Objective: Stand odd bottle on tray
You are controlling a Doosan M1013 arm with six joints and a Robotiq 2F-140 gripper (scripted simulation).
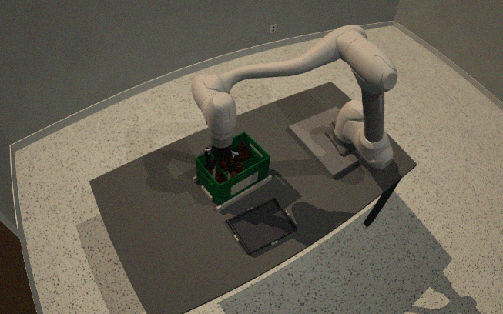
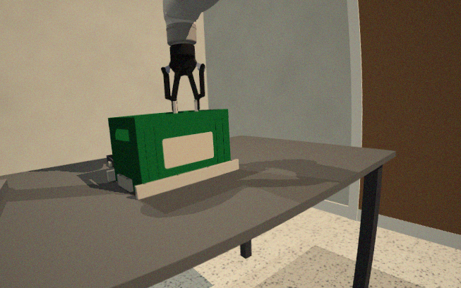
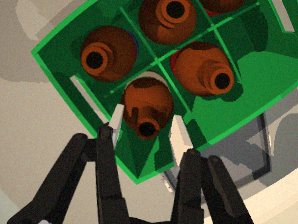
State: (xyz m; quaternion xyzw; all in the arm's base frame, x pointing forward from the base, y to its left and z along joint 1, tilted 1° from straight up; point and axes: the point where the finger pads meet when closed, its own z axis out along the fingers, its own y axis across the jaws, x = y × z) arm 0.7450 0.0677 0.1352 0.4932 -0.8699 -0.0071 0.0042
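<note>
My hand is 90 mm above the bottle. Round my hand: crate 80 mm behind, 60 mm to the right, 90 mm below; then black tray 100 mm behind, 220 mm to the left, 160 mm below.
</note>
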